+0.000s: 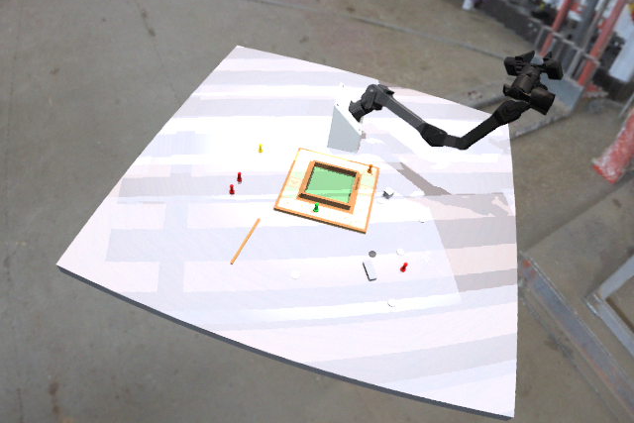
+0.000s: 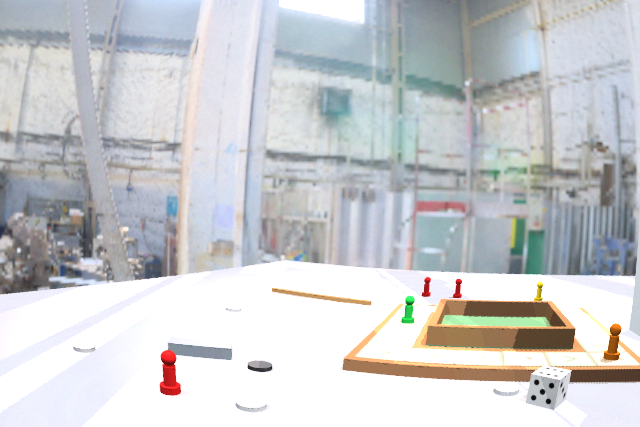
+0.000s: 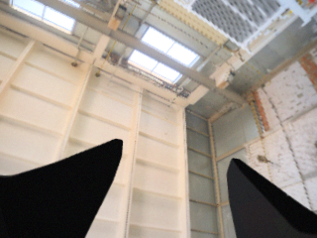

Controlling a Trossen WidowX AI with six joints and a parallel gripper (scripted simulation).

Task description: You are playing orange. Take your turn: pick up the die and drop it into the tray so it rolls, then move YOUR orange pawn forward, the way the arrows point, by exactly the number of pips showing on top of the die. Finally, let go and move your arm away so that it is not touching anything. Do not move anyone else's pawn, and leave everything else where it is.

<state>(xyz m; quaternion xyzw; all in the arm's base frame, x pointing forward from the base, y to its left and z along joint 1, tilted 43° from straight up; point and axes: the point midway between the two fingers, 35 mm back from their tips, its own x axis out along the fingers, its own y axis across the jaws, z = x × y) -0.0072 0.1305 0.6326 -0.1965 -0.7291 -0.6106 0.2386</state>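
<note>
Now: gripper tip 500 mm above the white die, 370 mm to the left of it and 290 mm short of it. From my gripper tip the other things lie so: grey block (590 mm ahead, 500 mm below, 380 mm to the right); then tray (560 mm to the right, 500 mm below, 320 mm ahead); then orange pawn (480 mm below, 440 mm to the right, 210 mm ahead).
</note>
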